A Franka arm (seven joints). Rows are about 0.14 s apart.
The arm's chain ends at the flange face. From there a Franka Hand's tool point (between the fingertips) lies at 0.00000 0.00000 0.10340 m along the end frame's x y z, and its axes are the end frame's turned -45 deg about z.
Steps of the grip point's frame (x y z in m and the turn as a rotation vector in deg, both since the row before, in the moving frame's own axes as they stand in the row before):
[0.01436 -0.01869 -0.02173 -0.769 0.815 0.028]
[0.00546 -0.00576 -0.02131 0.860 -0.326 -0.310]
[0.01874 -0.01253 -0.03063 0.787 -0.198 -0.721]
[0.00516 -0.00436 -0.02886 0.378 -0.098 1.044]
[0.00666 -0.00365 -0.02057 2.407 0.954 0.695]
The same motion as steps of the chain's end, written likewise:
[-0.00508 -0.02331 -0.02171 0.033 1.120 0.028]
[0.00130 -0.00726 -0.02130 0.378 -0.839 -0.310]
[0.00565 -0.02137 -0.03062 0.416 -0.697 -0.721]
[0.00117 -0.00637 -0.02886 0.198 -0.337 1.044]
[0.00396 -0.00299 -0.02046 2.377 -1.027 0.695]

